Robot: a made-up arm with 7 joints.
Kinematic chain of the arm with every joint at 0, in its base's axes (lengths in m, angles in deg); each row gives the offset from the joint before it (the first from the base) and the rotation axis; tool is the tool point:
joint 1: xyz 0 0 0.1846 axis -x
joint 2: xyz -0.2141 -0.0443 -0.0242 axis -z
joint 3: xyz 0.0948 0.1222 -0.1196 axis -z
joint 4: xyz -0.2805 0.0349 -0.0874 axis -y
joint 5: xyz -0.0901 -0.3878 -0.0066 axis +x
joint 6: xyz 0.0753 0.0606 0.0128 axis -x
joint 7: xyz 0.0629 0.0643 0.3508 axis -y
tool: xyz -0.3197 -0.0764 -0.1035
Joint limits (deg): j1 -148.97..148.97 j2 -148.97..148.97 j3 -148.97..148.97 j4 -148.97..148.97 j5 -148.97..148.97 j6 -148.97..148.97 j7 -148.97..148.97
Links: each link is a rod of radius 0.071 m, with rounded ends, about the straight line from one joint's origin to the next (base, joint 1, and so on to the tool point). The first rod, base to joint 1, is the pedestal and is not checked.
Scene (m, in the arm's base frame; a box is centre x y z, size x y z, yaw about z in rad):
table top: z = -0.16
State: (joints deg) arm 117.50 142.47 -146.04 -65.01 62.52 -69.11 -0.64
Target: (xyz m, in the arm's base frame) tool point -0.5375 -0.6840 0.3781
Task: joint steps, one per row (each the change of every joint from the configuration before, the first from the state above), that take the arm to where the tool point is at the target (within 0.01 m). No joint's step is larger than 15 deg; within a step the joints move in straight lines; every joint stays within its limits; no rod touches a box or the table.
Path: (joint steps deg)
1: -13.20 -1.21 -0.25 2.31 0.62 -1.04 3.48
2: -13.21 -1.21 -0.25 2.30 0.63 -1.03 3.48
3: -13.20 -1.20 -0.25 2.31 0.62 -1.04 3.48
4: -13.20 -1.21 -0.25 2.31 0.62 -1.04 3.49
5: -13.21 -1.21 -0.25 2.30 0.63 -1.03 3.48
6: -13.20 -1.21 -0.25 2.31 0.62 -1.04 3.48
7: -13.20 -1.21 -0.25 2.31 0.62 -1.04 3.48

